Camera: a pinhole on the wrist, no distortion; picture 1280 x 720 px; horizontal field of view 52.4 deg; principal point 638.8 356.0 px. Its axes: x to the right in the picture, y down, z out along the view. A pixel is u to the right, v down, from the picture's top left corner.
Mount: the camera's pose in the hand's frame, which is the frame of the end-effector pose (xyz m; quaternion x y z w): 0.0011 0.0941 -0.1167 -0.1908 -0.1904 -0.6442 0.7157
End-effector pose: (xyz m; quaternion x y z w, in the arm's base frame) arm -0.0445 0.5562 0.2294 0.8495 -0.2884 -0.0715 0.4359
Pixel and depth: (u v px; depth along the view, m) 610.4 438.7 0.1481
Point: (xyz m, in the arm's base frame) -0.1170 0.4680 0.3618
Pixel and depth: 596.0 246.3 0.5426
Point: -0.3860 0.1774 0.3167
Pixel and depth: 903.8 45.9 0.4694
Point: -0.3686 0.2718 0.2009
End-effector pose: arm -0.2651 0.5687 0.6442 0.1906 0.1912 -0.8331 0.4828
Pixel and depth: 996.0 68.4 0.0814
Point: -0.1513 0.5454 0.6072
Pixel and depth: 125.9 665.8 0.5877
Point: 0.1876 0.0818 0.7344
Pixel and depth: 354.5 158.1 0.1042
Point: -0.1053 0.5263 0.5984
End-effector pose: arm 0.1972 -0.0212 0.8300 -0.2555 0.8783 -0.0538 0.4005
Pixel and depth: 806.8 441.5 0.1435
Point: 0.1414 0.1090 0.7680
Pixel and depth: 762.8 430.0 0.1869
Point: 0.1588 0.1332 0.7364
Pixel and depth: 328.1 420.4 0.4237
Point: 0.1744 0.3466 0.5797
